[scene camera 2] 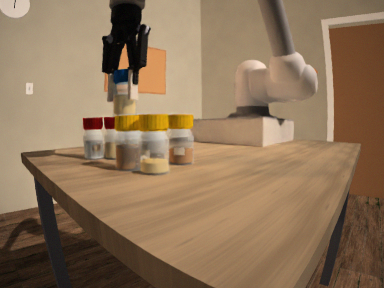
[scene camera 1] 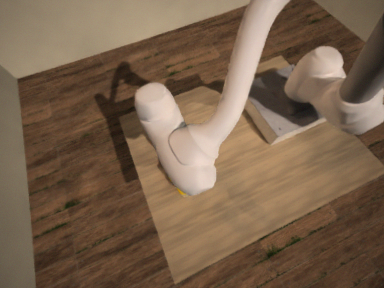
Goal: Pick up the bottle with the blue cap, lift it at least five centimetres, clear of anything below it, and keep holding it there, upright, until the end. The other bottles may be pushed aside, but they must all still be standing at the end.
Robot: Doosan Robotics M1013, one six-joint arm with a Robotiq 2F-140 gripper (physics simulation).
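Places are measured from the arm's base along level axes (x ahead, y left, z up), in millimetres.
Pixels of known places: gripper, fingertip midpoint: (scene camera 2: 122, 100); arm's base, link origin: (scene camera 1: 295, 98).
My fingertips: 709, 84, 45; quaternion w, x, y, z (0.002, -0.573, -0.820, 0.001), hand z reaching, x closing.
Observation:
Ahead of a thing's pixels: the offset from my fingertips to its middle, as dx, dy, dz. Level surfaces: height alone.
The bottle with the blue cap @(-8, -3, +18) (scene camera 2: 124, 104) is upright in the air in scene camera 2, its lower end at about the height of the yellow caps and partly behind them. My gripper (scene camera 2: 123, 88) is shut on it, one pale fingertip on each side just below the cap. Three yellow-capped bottles @(+24, +68, -88) (scene camera 2: 128, 151) @(+6, +129, -88) (scene camera 2: 154, 152) @(-93, +94, -88) (scene camera 2: 180, 147) stand upright in front. Two red-capped bottles @(+31, -108, -88) (scene camera 2: 93, 145) @(-17, -72, -88) (scene camera 2: 109, 136) stand upright at the left, the second partly hidden. In scene camera 1 the arm hides the gripper and the held bottle; a bit of yellow cap @(+6, +129, -48) (scene camera 1: 181, 192) shows at its edge.
The bottles stand near the left end of the wooden table @(dz -141) (scene camera 1: 240, 215) (scene camera 2: 235, 200). The robot's base block (scene camera 1: 274, 131) (scene camera 2: 235, 131) stands farther back on the table. The arm (scene camera 1: 240, 75) reaches over the table from the base side.

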